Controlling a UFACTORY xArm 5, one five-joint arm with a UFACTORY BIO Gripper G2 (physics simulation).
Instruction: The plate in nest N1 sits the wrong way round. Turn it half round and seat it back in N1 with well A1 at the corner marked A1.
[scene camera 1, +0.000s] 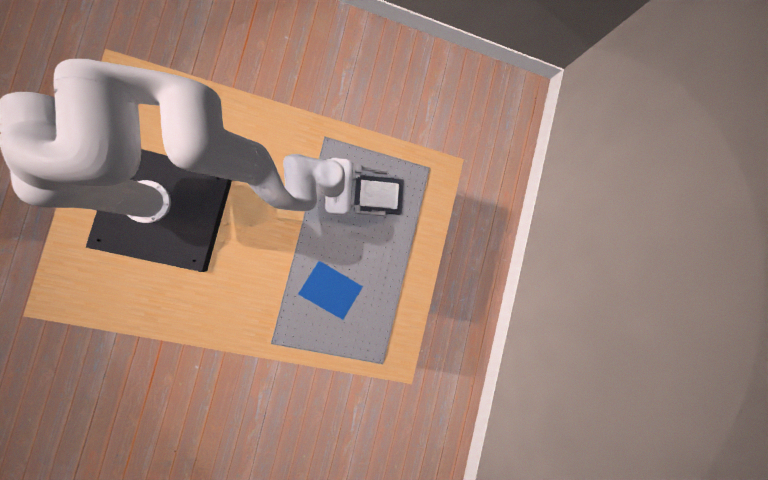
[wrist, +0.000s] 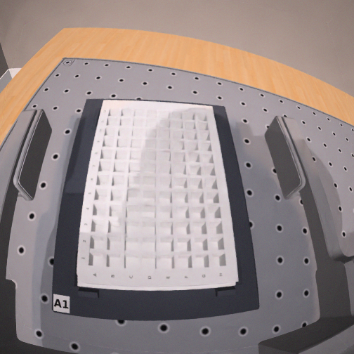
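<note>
White well plate (scene camera 1: 373, 193), visible also in the wrist view (wrist: 155, 216). My gripper (scene camera 1: 386, 192) is likewise visible in the wrist view (wrist: 161, 116). A dark nest (wrist: 116, 304) and a blue rectangle (scene camera 1: 327, 288) are in sight too.
</note>
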